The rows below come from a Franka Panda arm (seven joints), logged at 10 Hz.
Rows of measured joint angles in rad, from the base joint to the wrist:
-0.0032, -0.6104, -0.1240, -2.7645, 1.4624, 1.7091, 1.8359
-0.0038, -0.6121, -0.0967, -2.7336, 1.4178, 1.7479, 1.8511
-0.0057, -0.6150, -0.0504, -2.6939, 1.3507, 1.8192, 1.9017
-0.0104, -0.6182, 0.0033, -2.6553, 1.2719, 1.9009, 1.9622
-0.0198, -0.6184, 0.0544, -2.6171, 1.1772, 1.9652, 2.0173
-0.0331, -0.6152, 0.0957, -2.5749, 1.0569, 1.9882, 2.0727
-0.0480, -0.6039, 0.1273, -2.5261, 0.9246, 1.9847, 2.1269
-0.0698, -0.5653, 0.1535, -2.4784, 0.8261, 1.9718, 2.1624
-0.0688, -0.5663, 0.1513, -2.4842, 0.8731, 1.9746, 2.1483
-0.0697, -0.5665, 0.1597, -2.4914, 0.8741, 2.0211, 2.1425
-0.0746, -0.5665, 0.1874, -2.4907, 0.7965, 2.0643, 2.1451
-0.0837, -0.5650, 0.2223, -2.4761, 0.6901, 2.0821, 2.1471
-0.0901, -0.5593, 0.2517, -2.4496, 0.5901, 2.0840, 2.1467
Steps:
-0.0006, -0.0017, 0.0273, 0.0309, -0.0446, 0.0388, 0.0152
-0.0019, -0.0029, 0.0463, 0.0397, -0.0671, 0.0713, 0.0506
-0.0047, -0.0032, 0.0537, 0.0386, -0.0788, 0.0817, 0.0605
-0.0094, -0.0002, 0.0511, 0.0382, -0.0947, 0.0643, 0.0551
-0.0133, 0.0032, 0.0413, 0.0422, -0.1203, 0.0230, 0.0554
-0.0149, 0.0113, 0.0316, 0.0488, -0.1323, -0.0035, 0.0542
-0.0218, 0.0386, 0.0262, 0.0477, -0.0985, -0.0129, 0.0355
0.0010, -0.0010, -0.0022, -0.0058, 0.0470, 0.0028, -0.0141
-0.0009, -0.0002, 0.0084, -0.0072, 0.0010, 0.0465, -0.0058
-0.0049, 0.0000, 0.0277, 0.0007, -0.0776, 0.0432, 0.0026
-0.0091, 0.0015, 0.0349, 0.0146, -0.1064, 0.0178, 0.0020
-0.0064, 0.0057, 0.0294, 0.0265, -0.1000, 0.0019, -0.0004

